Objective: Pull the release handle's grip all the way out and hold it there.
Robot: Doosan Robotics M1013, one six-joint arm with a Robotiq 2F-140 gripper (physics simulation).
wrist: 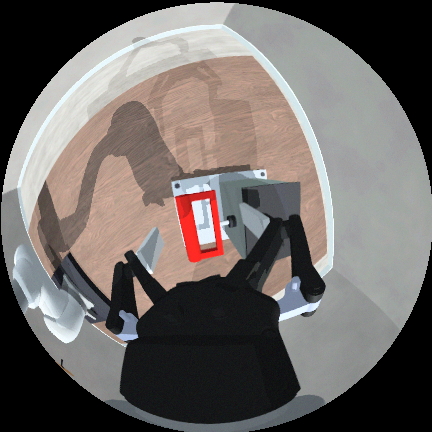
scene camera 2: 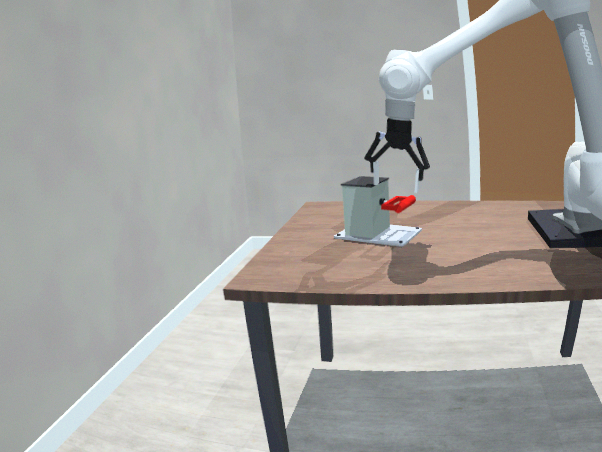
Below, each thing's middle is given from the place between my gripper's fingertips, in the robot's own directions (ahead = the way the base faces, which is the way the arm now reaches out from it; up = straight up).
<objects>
I see the base plate (scene camera 2: 395, 235) 5 cm ahead of my hand, 6 cm to the right of it and 16 cm below it.
</objects>
